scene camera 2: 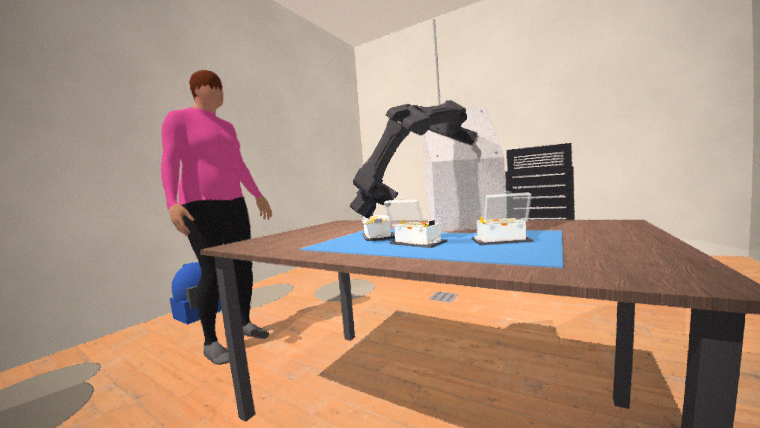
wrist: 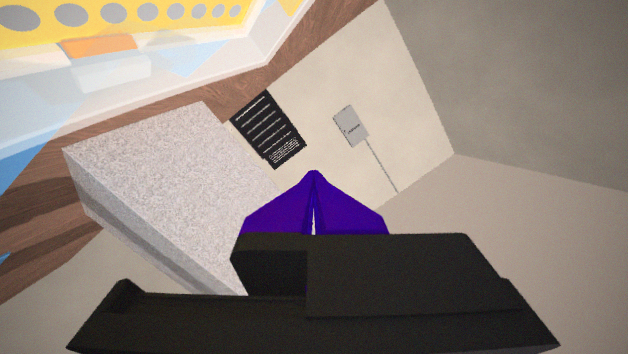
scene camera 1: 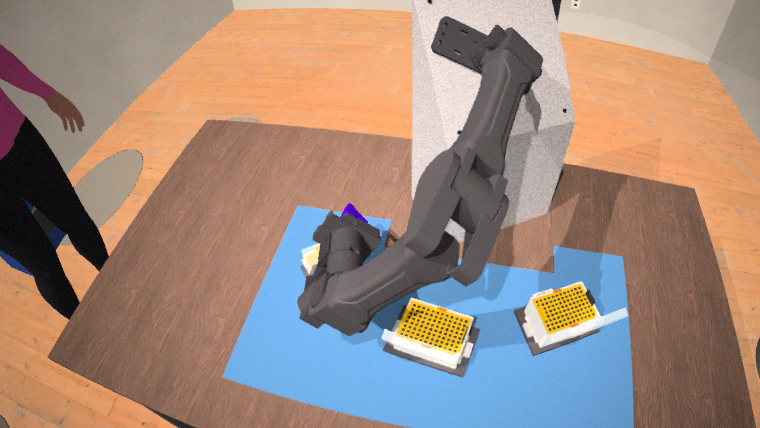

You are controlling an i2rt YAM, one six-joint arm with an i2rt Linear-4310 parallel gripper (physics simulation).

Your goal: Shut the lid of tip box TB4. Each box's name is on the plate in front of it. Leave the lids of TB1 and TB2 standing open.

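Frame: origin at the arm's base, x left, y down, z back, level; centimetres.
Seen in the pictures: gripper, between the fingertips: [scene camera 2: 388, 196] [wrist: 313, 177] [scene camera 1: 348, 205]; arm's base, origin of its link: [scene camera 2: 451, 131] [scene camera 1: 485, 56].
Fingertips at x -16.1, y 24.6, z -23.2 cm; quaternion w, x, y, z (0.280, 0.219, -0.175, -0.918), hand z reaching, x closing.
Offsets run from my fingertips to a thing's top centre. "spot": to the spot under its first point. Level surfaces: height alone.
My gripper [scene camera 1: 349, 207] [wrist: 313, 177] is shut and empty, its purple fingertips together above the left tip box. This white box {dx +1.8, dy +7.1, dz -7.8 cm} [scene camera 1: 311, 259] [scene camera 2: 377, 228] has a yellow rack {spot: dx +1.8, dy +7.1, dz -8.0 cm} [wrist: 150, 15] and is largely hidden by the arm in scene camera 1. Its clear lid {spot: dx +3.2, dy +7.1, dz -7.1 cm} [wrist: 115, 75] lies low over the rack; I cannot tell whether it is fully down. The middle box {dx +23.3, dy +8.2, dz -10.0 cm} [scene camera 1: 433, 326] [scene camera 2: 417, 233] and the right box {dx +43.8, dy +8.2, dz +3.9 cm} [scene camera 1: 566, 308] [scene camera 2: 500, 231] stand with their clear lids {spot: dx +25.4, dy +3.6, dz -18.9 cm} [scene camera 2: 404, 211] {spot: dx +49.7, dy +3.7, dz -2.9 cm} [scene camera 2: 507, 206] open. The name plates are not readable, so I cannot tell which is TB4.
The boxes stand on a blue mat {dy +14.8 cm} [scene camera 1: 319, 366] [scene camera 2: 542, 255] on a brown table {dy +15.1 cm} [scene camera 1: 159, 265] [scene camera 2: 638, 255]. A speckled grey pedestal [scene camera 1: 489, 106] [scene camera 2: 446, 180] [wrist: 165, 175] stands behind the mat. A person [scene camera 1: 37, 175] [scene camera 2: 207, 159] stands beside the table's left side.
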